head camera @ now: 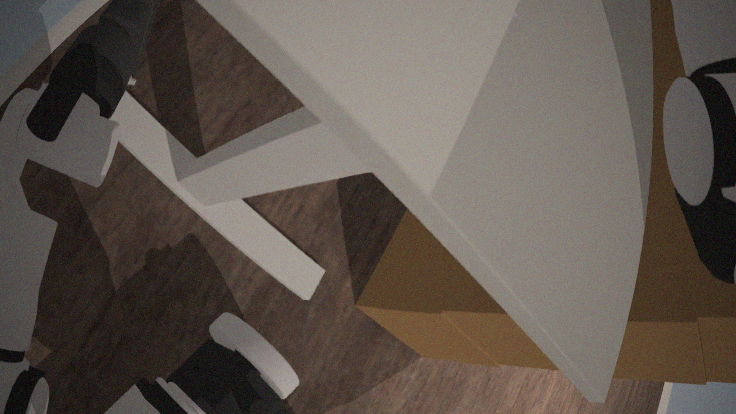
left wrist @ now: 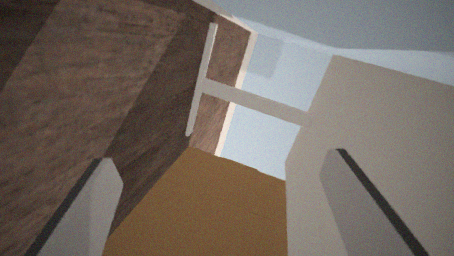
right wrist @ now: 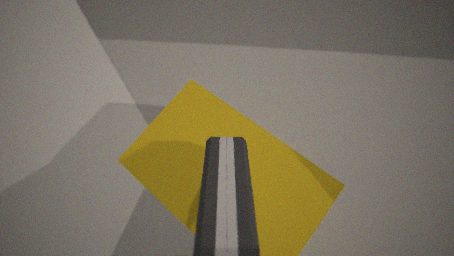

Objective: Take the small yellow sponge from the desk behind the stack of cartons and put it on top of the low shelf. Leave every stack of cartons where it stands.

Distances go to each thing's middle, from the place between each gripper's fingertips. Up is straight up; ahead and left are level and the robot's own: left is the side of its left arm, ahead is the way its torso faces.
My left gripper is now 110 mm short of the small yellow sponge [right wrist: 291, 195], 420 mm to the left of it and 370 mm below it.
Now: right hand 3 cm above the small yellow sponge and 1 cm to the right of it.
